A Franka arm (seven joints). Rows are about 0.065 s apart.
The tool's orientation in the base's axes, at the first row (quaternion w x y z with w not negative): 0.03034 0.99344 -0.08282 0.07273
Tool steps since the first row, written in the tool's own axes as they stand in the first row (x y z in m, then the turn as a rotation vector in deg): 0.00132 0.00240 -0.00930 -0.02 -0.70 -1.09; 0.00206 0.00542 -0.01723 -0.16 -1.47 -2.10; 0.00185 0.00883 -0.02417 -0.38 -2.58 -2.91; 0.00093 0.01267 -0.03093 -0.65 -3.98 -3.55
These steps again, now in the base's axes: -0.00041 -0.00190 0.00950 -0.05 0.77 1.04; -0.00131 -0.00442 0.01759 -0.20 1.62 1.98; -0.00306 -0.00724 0.02457 -0.34 2.81 2.69; -0.00555 -0.01038 0.03130 -0.46 4.28 3.22
